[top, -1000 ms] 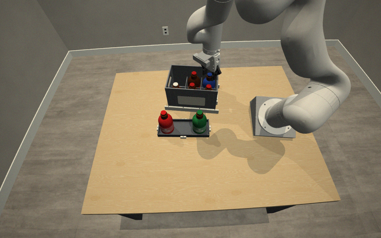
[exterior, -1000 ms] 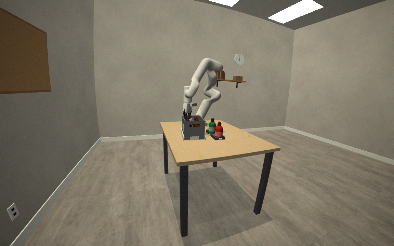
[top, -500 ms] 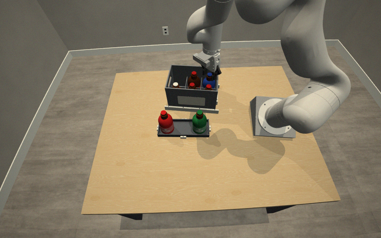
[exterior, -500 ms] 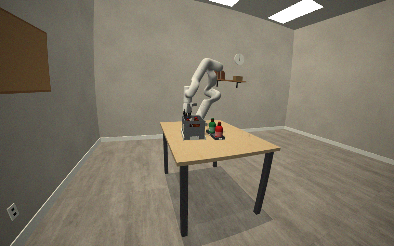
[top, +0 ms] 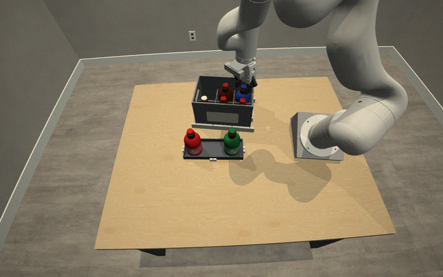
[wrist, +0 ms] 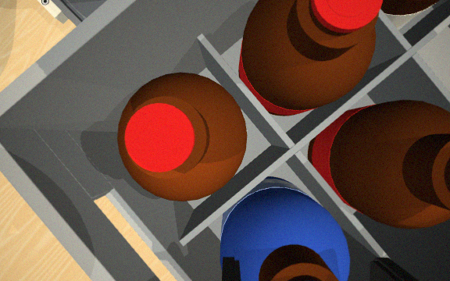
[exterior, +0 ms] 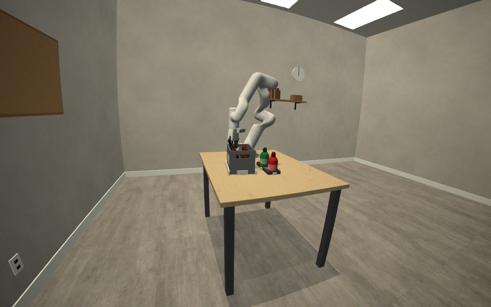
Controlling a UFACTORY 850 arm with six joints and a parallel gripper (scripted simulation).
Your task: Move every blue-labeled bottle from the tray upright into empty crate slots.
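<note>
Now: hand 70 mm above the blue-labeled bottle. The rest, counted from my hand: crate 90 mm ahead, 80 mm below, 40 mm to the left; green bottle 260 mm to the left, 70 mm below, 40 mm ahead; white-capped brown bottle 180 mm ahead, 80 mm to the left, 70 mm below.
</note>
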